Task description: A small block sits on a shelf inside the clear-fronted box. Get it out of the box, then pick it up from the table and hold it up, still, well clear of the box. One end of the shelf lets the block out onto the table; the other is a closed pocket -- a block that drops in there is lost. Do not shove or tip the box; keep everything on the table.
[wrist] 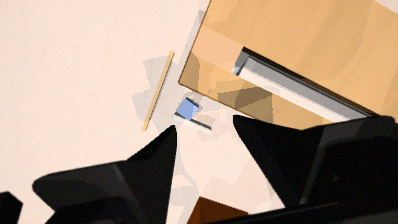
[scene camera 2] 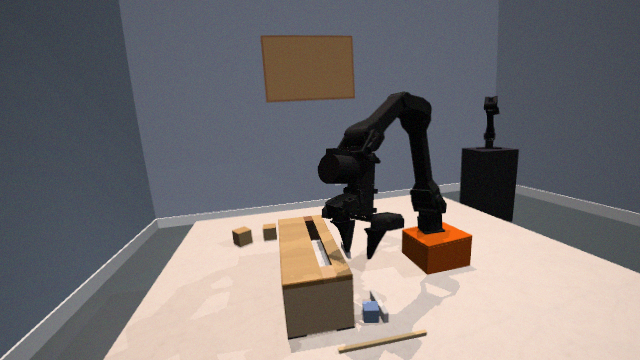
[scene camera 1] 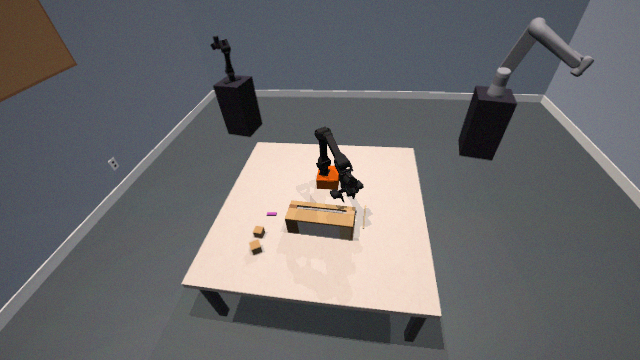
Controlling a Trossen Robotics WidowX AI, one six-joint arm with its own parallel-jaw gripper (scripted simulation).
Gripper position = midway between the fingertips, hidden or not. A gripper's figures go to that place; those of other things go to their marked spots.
Labels:
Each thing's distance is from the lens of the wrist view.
my gripper (wrist: 204,124): 12 cm
box (wrist: 299,71): 16 cm

